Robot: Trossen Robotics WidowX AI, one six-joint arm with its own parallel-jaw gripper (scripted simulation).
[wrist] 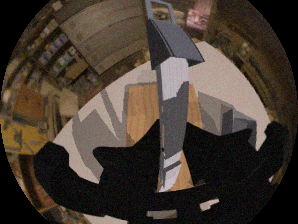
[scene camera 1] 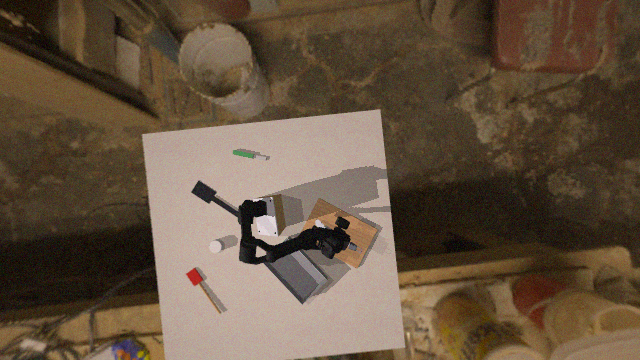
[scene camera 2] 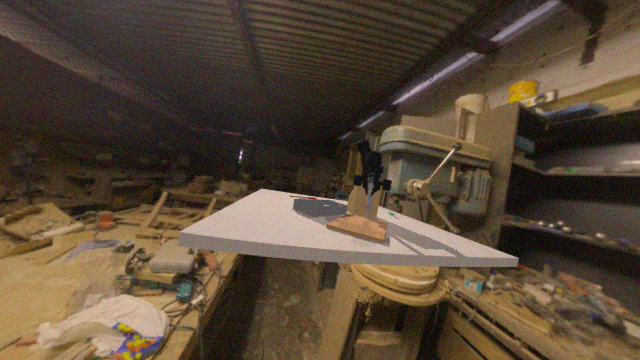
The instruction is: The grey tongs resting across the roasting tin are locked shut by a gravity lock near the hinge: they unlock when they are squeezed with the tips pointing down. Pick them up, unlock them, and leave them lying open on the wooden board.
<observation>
The pictures show: the gripper, a wooden board and a grey roasting tin.
</observation>
